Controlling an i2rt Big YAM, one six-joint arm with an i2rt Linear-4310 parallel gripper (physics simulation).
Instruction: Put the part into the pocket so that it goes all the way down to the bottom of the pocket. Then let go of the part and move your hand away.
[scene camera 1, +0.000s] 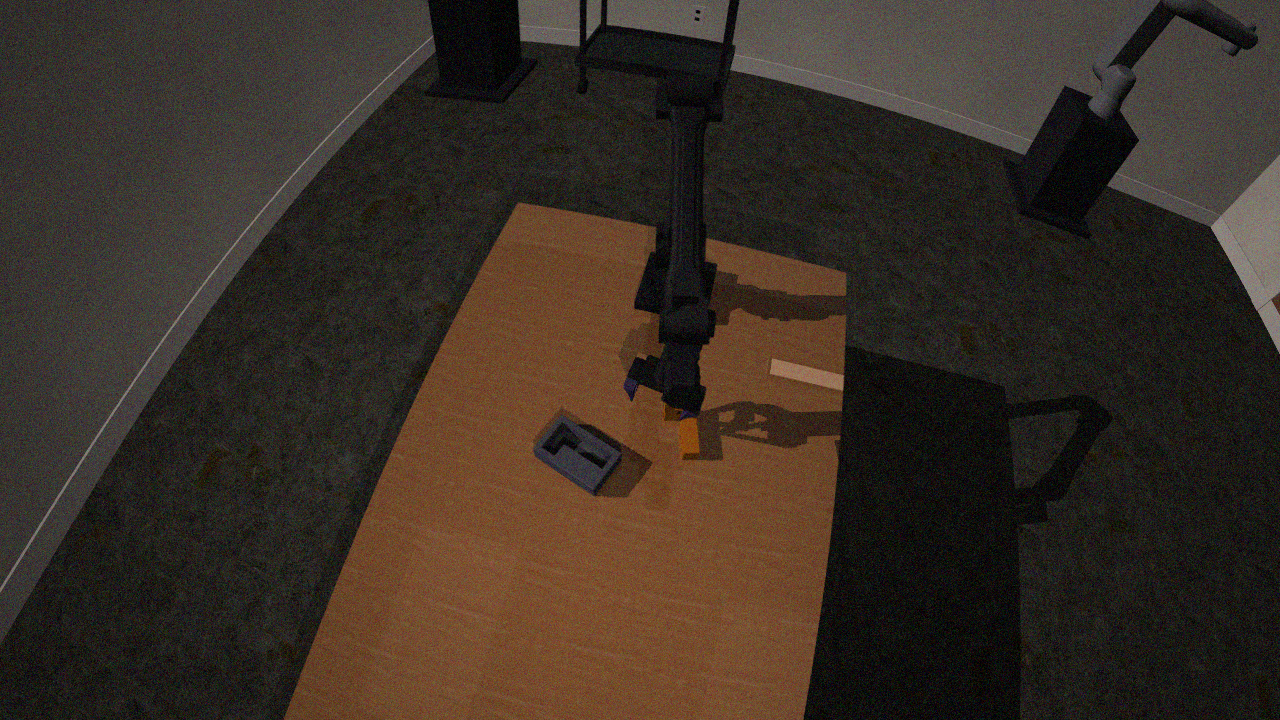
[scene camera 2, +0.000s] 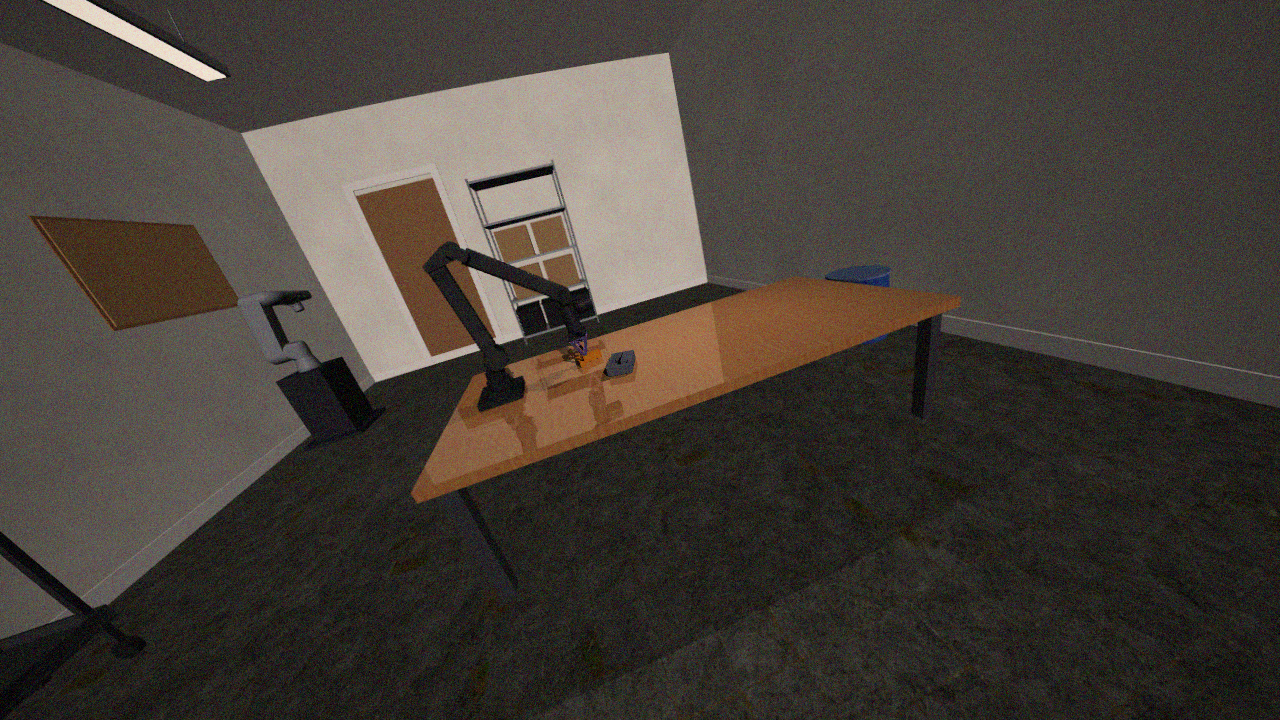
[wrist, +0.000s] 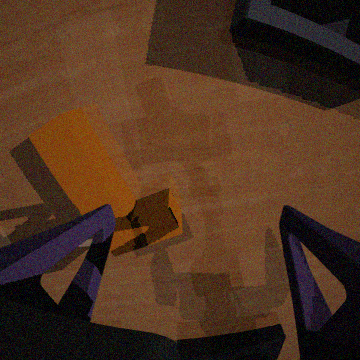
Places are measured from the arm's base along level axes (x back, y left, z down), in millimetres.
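Pixels of known places: gripper, fingertip midpoint: (scene camera 1: 656, 408) (scene camera 2: 585, 353) (wrist: 194, 214); arm's base, link origin: (scene camera 2: 502, 389).
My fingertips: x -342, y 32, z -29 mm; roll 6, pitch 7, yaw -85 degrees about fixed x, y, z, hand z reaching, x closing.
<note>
Ahead of a thing's pixels: the offset from my fingertips to its middle. Level surfaces: height alone.
The part {dx -11, dy +55, dz +42 mm} (scene camera 1: 689, 436) (scene camera 2: 590, 357) (wrist: 80, 162) is an orange L-shaped block lying on the table. In the wrist view its long arm is left of centre, and its short arm reaches in between the fingers' lines, partly shaded. The dark grey block with the pocket {dx -116, dy -120, dz +39 mm} (scene camera 1: 572, 463) (scene camera 2: 620, 365) (wrist: 300, 25) stands apart from the part; its recess shows no part in it in scene camera 1. My gripper (scene camera 1: 659, 402) (scene camera 2: 580, 345) (wrist: 194, 214) is open and empty, above the table near the short arm. The left fingertip overlaps the part's edge in the wrist view; whether they touch is unclear.
The wooden table {dz +57 mm} (scene camera 1: 554, 573) (scene camera 2: 787, 331) carries the arm's base (scene camera 2: 501, 391). A pale strip (scene camera 1: 805, 374) lies at its right edge. A black surface (scene camera 1: 930, 537) adjoins the right side in scene camera 1. A second arm on a pedestal (scene camera 1: 1078, 156) (scene camera 2: 326, 398) stands away from the table.
</note>
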